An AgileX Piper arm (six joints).
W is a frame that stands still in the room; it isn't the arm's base.
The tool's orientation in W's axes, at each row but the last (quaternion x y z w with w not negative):
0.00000 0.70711 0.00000 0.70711
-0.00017 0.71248 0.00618 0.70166
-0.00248 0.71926 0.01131 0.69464
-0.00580 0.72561 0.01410 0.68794
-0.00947 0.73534 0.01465 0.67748
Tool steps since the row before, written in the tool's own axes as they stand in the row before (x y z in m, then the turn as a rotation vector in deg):
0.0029 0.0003 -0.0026 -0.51 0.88 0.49
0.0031 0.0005 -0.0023 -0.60 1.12 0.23
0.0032 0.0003 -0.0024 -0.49 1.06 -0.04
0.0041 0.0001 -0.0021 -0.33 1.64 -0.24
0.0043 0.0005 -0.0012 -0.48 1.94 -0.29
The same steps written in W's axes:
-0.0026 0.0003 -0.0029 0.49 0.88 0.51
-0.0024 0.0005 -0.0031 0.23 1.12 0.61
-0.0025 0.0003 -0.0031 -0.04 1.05 0.50
-0.0023 0.0001 -0.0040 -0.27 1.63 0.36
-0.0016 0.0005 -0.0042 -0.32 1.93 0.52

